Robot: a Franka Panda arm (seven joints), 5 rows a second.
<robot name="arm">
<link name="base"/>
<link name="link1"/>
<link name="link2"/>
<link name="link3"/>
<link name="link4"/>
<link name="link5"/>
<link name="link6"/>
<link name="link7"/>
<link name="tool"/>
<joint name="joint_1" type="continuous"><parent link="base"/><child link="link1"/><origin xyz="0 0 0.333" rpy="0 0 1.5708"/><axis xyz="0 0 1"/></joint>
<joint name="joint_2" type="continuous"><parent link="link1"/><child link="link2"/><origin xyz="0 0 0" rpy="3.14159 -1.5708 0"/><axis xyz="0 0 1"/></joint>
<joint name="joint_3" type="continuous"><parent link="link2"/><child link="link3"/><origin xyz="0.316 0 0" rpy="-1.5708 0 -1.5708"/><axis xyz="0 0 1"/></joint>
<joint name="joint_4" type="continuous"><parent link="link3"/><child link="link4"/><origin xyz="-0.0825 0 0" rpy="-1.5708 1.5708 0"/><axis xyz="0 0 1"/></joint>
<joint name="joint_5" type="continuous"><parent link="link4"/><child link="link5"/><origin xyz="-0.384 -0.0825 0" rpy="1.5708 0 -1.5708"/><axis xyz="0 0 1"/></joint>
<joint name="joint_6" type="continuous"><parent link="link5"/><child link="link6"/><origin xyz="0 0 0" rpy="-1.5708 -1.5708 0"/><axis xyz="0 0 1"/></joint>
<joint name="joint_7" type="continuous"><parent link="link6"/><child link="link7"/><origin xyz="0 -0.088 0" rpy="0 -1.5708 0"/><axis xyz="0 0 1"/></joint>
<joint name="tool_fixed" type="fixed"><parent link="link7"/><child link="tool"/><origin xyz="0 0 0.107" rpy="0 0 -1.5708"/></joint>
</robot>
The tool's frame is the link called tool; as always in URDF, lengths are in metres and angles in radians. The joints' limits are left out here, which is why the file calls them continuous.
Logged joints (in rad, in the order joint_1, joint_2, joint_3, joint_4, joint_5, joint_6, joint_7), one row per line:
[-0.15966, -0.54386, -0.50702, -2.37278, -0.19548, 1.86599, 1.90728]
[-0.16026, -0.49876, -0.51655, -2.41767, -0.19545, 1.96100, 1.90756]
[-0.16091, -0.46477, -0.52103, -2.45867, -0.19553, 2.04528, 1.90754]
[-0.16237, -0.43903, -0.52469, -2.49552, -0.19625, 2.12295, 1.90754]
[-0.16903, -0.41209, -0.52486, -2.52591, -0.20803, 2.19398, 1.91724]
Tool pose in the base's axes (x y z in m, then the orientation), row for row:
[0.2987, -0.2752, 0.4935, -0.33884, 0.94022, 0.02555, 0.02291]
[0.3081, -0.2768, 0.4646, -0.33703, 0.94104, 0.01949, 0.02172]
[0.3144, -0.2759, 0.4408, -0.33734, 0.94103, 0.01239, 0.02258]
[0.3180, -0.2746, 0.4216, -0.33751, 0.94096, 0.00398, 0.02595]
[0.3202, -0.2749, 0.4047, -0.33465, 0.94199, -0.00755, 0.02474]
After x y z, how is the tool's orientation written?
As a quaternion, x y z w.
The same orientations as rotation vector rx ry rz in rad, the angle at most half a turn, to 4 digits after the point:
[-1.0492, 2.9115, 0.0791]
[-1.0444, 2.9162, 0.0604]
[-1.0448, 2.9146, 0.0384]
[-1.0431, 2.9082, 0.0123]
[-1.0351, 2.9136, -0.0234]

